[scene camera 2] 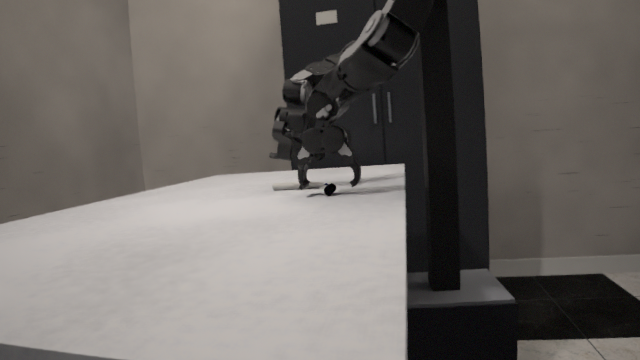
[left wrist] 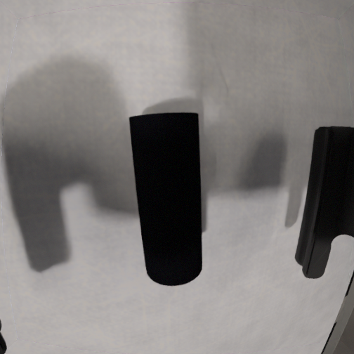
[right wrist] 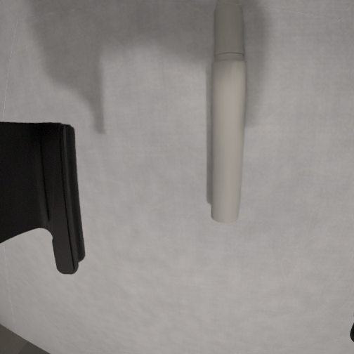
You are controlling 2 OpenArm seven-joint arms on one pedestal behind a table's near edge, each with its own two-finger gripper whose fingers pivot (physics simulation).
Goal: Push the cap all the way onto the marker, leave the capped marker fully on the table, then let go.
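Observation:
The black cap (scene camera 2: 330,189) (left wrist: 169,200) lies at the table top between the spread fingers of my left gripper (scene camera 2: 328,184) (left wrist: 157,300), which is open and low around it, with a gap on both sides of the cap. The pale marker (scene camera 2: 286,186) (right wrist: 228,140) lies on the table, its narrower uncapped end at the top in the right wrist view. In scene camera 2 a left finger hides part of it. The cap and marker are separate pieces; their exact gap is unclear. My right gripper (right wrist: 210,302) is open and empty above the table, beyond the marker's blunt end.
The white table (scene camera 2: 210,265) has its edge at the right in scene camera 2, beside the dark pedestal (scene camera 2: 442,150). A dark cabinet (scene camera 2: 330,50) stands behind the arms. Arm shadows fall across the table in both wrist views.

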